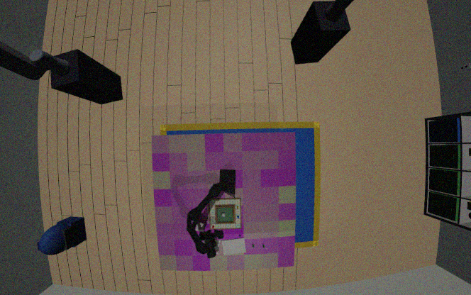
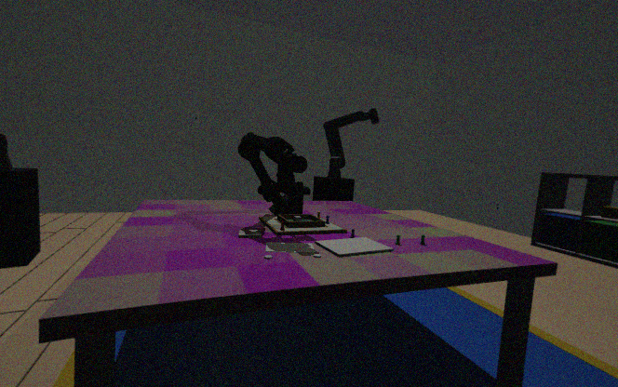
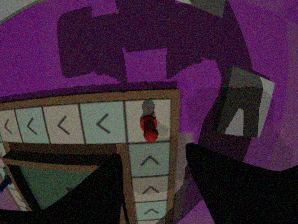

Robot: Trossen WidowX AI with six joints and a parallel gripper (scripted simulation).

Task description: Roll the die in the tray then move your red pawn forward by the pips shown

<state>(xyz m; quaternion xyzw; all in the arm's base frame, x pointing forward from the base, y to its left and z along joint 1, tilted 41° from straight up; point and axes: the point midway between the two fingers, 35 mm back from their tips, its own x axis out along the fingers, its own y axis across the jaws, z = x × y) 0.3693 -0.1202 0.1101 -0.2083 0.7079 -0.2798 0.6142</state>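
Right now my gripper tip is 50 mm above the red pawn. Also, from my gripper tip: die: 100 mm behind, 110 mm to the left, 50 mm below; then green tray: 100 mm behind, 130 mm to the left, 70 mm below; then blue pawn: 60 mm behind, 230 mm to the left, 50 mm below.
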